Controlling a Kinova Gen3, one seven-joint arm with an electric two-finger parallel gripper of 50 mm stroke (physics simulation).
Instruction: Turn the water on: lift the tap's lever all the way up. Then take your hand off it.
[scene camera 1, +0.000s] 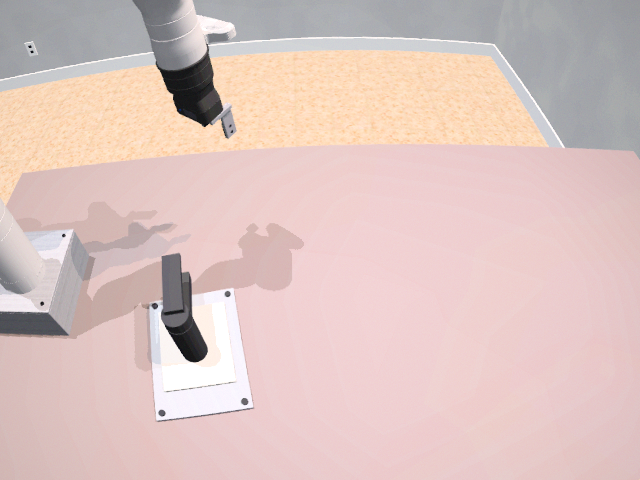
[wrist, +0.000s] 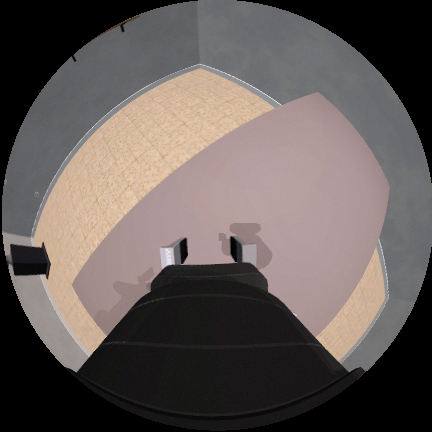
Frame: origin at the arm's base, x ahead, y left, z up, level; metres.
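Seen in the pictures: gripper, between the fingertips: (scene camera 1: 219, 128) (wrist: 208, 245); arm's base, origin of its link: (scene camera 1: 26, 274).
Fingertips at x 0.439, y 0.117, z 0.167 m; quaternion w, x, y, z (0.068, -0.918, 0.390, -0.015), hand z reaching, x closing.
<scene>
Offsets run from my fingertips to a thing's top centre. "spot": to the spot under its first point. Level surfaces: height alone.
The black tap {spot: 0.088 m back, 0.299 m right, 0.161 m down} (scene camera 1: 190, 338) stands upright on a white plate {spot: 0.021 m back, 0.324 m right, 0.253 m down} (scene camera 1: 242, 369) at the lower left of the scene view. Its flat, dark lever {0.103 m back, 0.225 m right, 0.105 m down} (scene camera 1: 172, 283) lies over the top and points toward the far side of the table. The spout {0.104 m back, 0.209 m right, 0.161 m down} (scene camera 1: 187, 289) shows partly beside and below the lever. How far the lever is tilted is hard to tell. My gripper (scene camera 1: 226, 129) (wrist: 208, 245) is open and empty, high above the table and beyond the tap, apart from the lever. In the scene view one finger shows clearly. The tap and its lever do not show in the wrist view.
The pink table {0.261 m down} (scene camera 1: 413, 284) (wrist: 280, 175) carries the tap's plate. The arm's metal base block (scene camera 1: 62, 289) stands left of the tap. Arm shadows fall on the table between the base and the tap's far side. Grey walls (scene camera 1: 361, 18) stand beyond the tan floor (scene camera 1: 361, 98).
</scene>
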